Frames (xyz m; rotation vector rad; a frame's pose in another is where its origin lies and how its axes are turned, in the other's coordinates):
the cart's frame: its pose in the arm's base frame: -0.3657 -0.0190 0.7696 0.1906 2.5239 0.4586
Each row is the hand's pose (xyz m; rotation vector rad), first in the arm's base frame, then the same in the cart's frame.
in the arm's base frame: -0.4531 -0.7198 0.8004 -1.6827 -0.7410 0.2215
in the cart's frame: -0.1040 -0.6448 -0.2703 1.1135 1.4930 2.0970
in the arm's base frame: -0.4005 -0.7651 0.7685 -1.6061 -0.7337 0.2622
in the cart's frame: -0.1421 -0.6966 -0.2290 1.1567 1.5831 2.0400
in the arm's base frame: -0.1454 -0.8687 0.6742 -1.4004 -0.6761 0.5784
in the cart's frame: -0.3307 -0.8176 -0.0432 1.5323 1.7665 1.8046
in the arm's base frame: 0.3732 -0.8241 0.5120 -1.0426 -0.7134 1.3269
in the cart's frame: -0.6701 -0.8152 0.3834 2.3212 1.6472 1.0513
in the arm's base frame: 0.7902 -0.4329 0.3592 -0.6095 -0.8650 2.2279
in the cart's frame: -0.8500 -0.4904 0.8443 2.8207 0.9052 0.0398
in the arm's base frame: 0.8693 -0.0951 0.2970 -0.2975 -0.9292 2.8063
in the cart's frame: -0.8068 -0.1953 1.0321 2.8523 0.2452 -0.5212
